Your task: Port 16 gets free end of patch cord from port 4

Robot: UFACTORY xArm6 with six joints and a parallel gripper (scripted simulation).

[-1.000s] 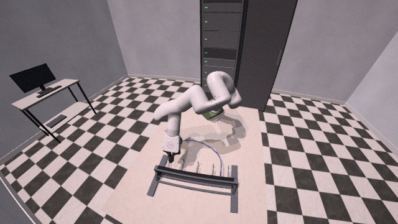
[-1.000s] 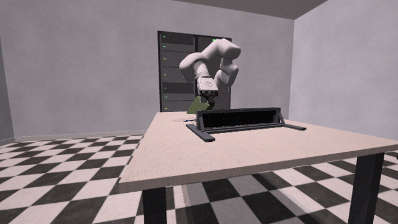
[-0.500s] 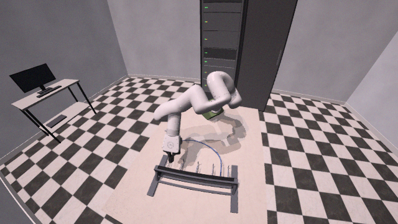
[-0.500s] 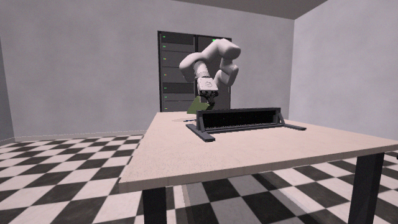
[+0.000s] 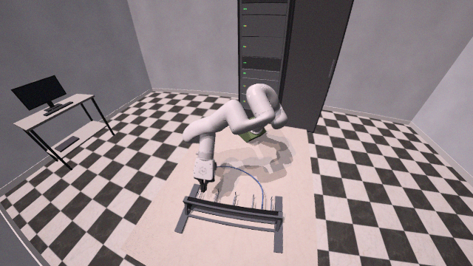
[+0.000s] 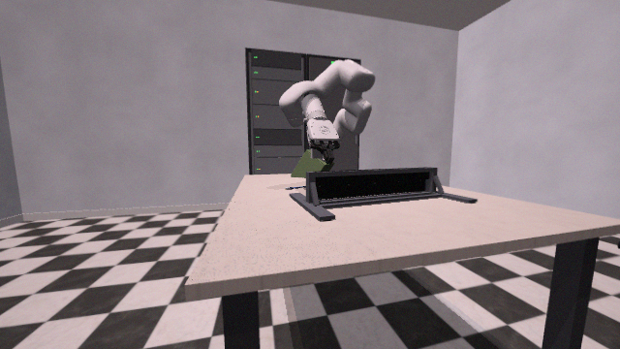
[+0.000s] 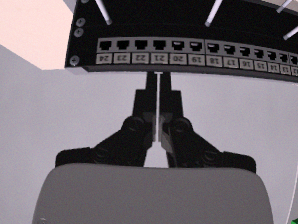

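My hand is 20 cm past the free plug end, 14 cm to the left of it and 14 cm above it.
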